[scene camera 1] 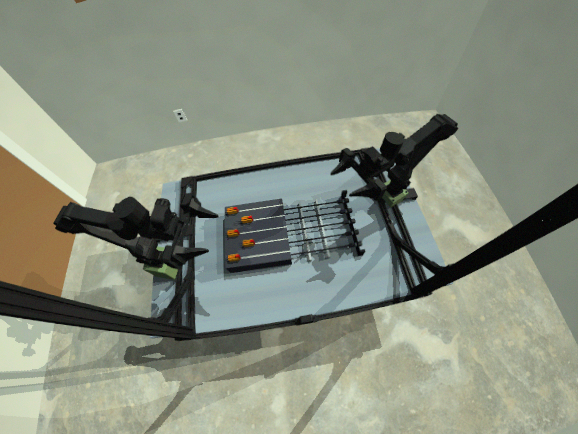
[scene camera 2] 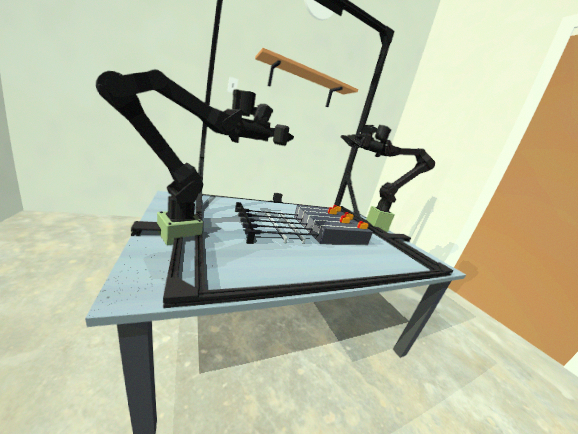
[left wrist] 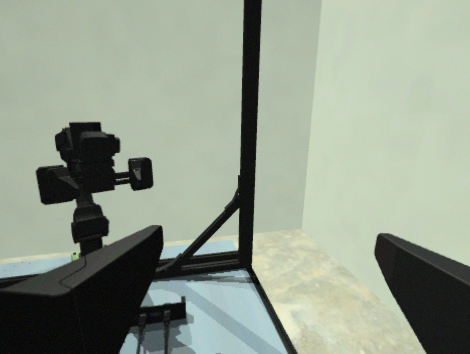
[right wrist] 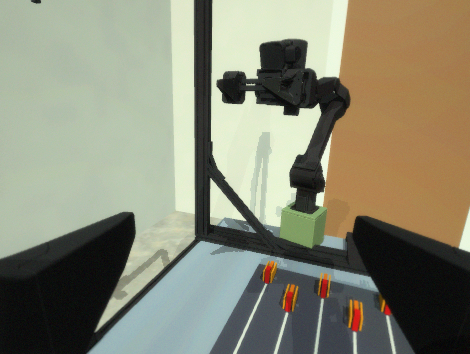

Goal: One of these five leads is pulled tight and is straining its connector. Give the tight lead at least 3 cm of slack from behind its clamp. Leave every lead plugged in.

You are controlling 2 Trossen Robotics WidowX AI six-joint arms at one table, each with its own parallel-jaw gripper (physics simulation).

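Places are measured from the left arm's base along level axes (x left, y down, z back), in centimetres.
Where they show: left gripper, fingertip midpoint: (scene camera 1: 213, 232) (scene camera 2: 344, 135) (left wrist: 267, 239) (right wrist: 238, 82); right gripper, fingertip midpoint: (scene camera 1: 340, 184) (left wrist: 111, 187) (right wrist: 246, 224); left arm's base, origin of the base link: (scene camera 1: 157, 258) (scene camera 2: 382, 210) (right wrist: 304, 208); right arm's base, origin of the base link: (scene camera 1: 393, 189) (scene camera 2: 180, 216).
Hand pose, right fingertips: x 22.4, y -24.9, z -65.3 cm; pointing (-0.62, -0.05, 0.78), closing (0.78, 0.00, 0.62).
Observation:
Each offset is from my right fingertips to the top centre of the thing. "spot": to the spot under its first point.
A dark block @(dx -4.5, dy +29.2, dz +29.8 cm) (scene camera 1: 257, 266) (scene camera 2: 345, 236) (right wrist: 265, 320) carries several white lines, each with an orange-and-red piece such as the nearest one (scene camera 1: 233, 257) (scene camera 2: 362, 225). Thin black leads @(spot: dx -5.8, dy +33.2, dz -5.4 cm) (left wrist: 166, 332) run between the block and a black bar (scene camera 1: 355, 234) (scene camera 2: 250, 237) (left wrist: 177, 311). Which lead is tight cannot be told. My left gripper (scene camera 1: 211, 233) (left wrist: 267, 239) (right wrist: 238, 82) is open and empty, high above the table on the block's side. My right gripper (scene camera 1: 342, 183) (right wrist: 246, 224) is open and empty, high on the bar's side. Neither touches a lead.
Two pale rods, one of them nearer the bar @(spot: dx +0.8, dy +33.7, dz +2.9 cm) (scene camera 1: 322, 230), cross the leads between block and bar. A black frame (scene camera 2: 320, 288) edges the blue table, with uprights rising from it. Each arm stands on a green base, the right one (scene camera 2: 181, 230) at the left in scene camera 2.

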